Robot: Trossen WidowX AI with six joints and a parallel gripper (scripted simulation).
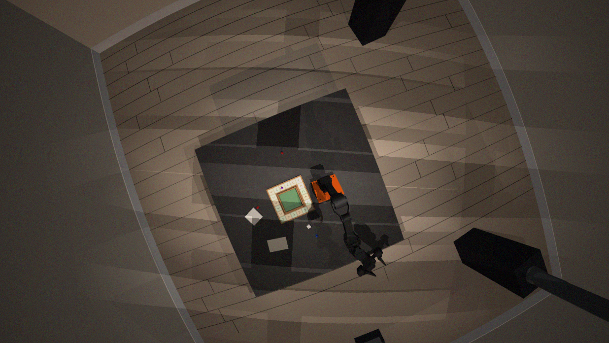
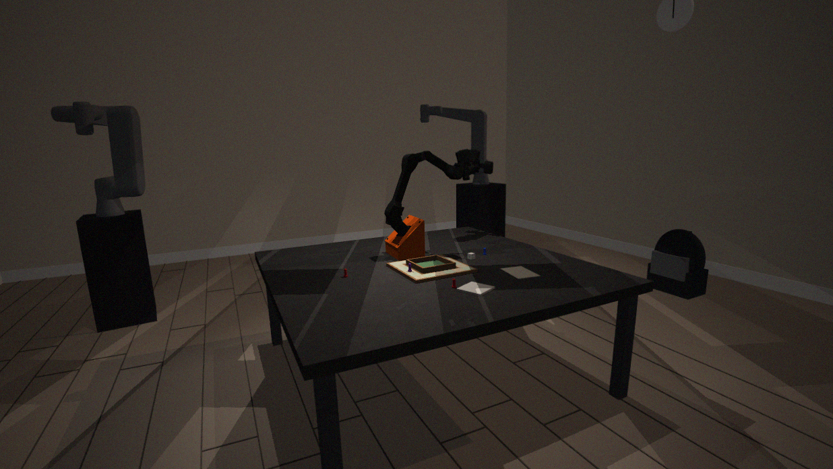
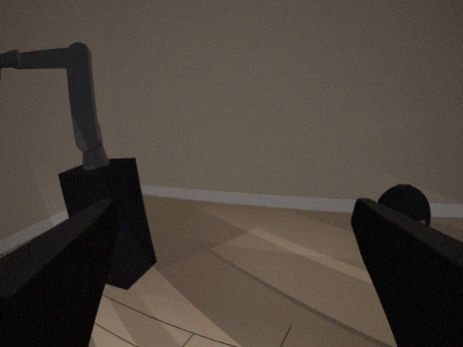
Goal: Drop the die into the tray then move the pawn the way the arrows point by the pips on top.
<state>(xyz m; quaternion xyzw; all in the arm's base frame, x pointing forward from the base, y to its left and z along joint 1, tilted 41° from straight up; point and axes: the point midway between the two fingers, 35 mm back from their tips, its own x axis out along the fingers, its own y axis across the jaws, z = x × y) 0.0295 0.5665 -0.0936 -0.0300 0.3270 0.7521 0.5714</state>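
The white die lies 28 cm ahead of my gripper tip, 31 cm to the right of it and 41 cm below it. The rest, counted from my gripper tip: dice tray (30 cm ahead, 56 cm to the right, 42 cm below); then blue pawn (26 cm ahead, 22 cm to the right, 41 cm below); then flat card (56 cm ahead, 30 cm to the right, 42 cm below).
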